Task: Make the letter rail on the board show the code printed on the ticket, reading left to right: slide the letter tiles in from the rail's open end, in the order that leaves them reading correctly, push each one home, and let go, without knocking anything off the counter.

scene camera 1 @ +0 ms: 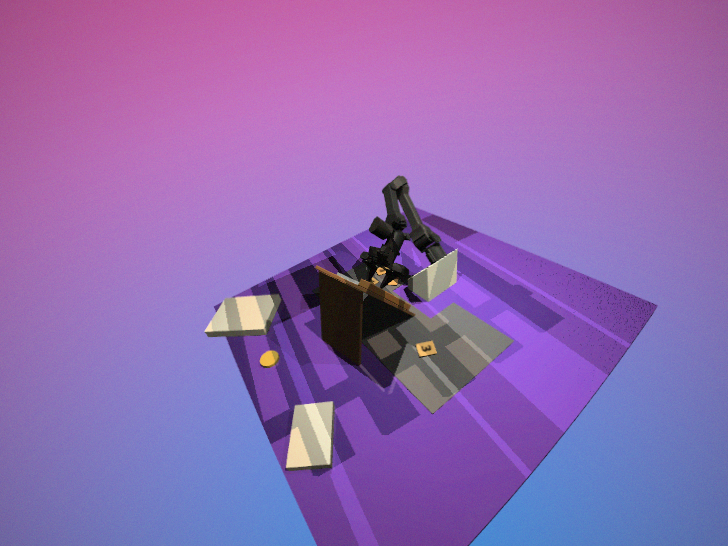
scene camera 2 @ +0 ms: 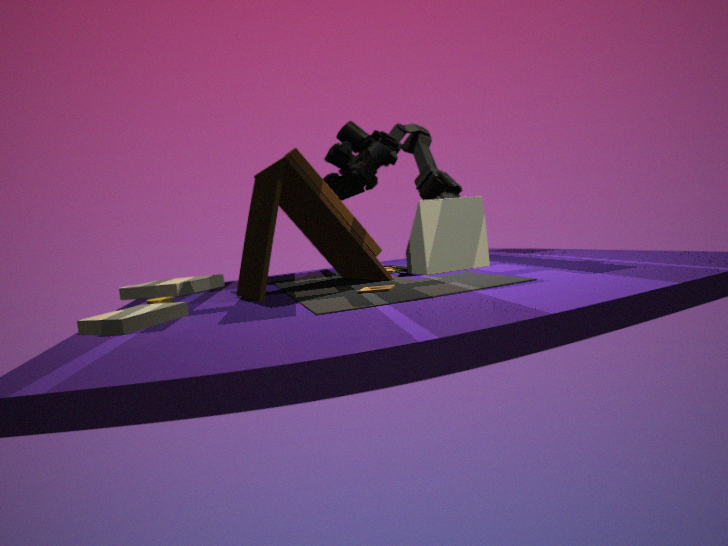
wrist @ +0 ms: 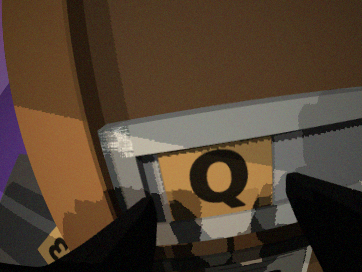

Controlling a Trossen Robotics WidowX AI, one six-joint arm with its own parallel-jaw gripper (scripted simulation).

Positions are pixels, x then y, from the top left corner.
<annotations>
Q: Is my gripper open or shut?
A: Open.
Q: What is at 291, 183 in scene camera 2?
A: A slanted brown board.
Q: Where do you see a slanted brown board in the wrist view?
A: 96, 96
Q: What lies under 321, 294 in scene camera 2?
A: A grey mat.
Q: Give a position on a grey mat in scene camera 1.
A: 465, 345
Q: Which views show my gripper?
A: Scene camera 1, scene camera 2 and the wrist view: all of them.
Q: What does my gripper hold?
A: Nothing.
</annotations>
